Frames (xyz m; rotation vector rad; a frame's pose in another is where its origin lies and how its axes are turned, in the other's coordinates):
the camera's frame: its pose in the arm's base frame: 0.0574 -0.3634 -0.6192 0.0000 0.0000 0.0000
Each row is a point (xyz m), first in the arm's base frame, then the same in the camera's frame.
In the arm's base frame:
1: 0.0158 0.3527 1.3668
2: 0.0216 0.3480 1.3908
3: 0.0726 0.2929 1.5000
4: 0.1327 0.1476 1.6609
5: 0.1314 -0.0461 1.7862
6: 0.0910 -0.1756 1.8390
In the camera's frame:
1: -0.0416 0.7161 1.9860
2: -0.0358 0.7114 2.0100
3: 0.0152 0.6563 2.1192
4: 0.0753 0.5110 2.2801
5: 0.0740 0.3173 2.4054
6: 0.0336 0.1878 2.4582

